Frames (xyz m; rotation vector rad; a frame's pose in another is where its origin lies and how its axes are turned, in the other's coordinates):
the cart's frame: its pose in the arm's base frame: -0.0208 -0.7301 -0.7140 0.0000 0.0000 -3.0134
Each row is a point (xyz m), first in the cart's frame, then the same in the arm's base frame.
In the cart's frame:
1: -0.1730 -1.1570 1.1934
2: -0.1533 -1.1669 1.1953
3: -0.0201 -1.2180 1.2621
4: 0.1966 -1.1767 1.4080
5: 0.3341 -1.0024 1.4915
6: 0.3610 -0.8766 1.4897
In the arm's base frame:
1: 0.0029 0.4395 0.4794
2: -0.0179 0.4468 0.4813
3: -0.1566 0.4805 0.5481
4: -0.3662 0.4118 0.6940
5: -0.4803 0.2214 0.7775
6: -0.4909 0.0932 0.7757

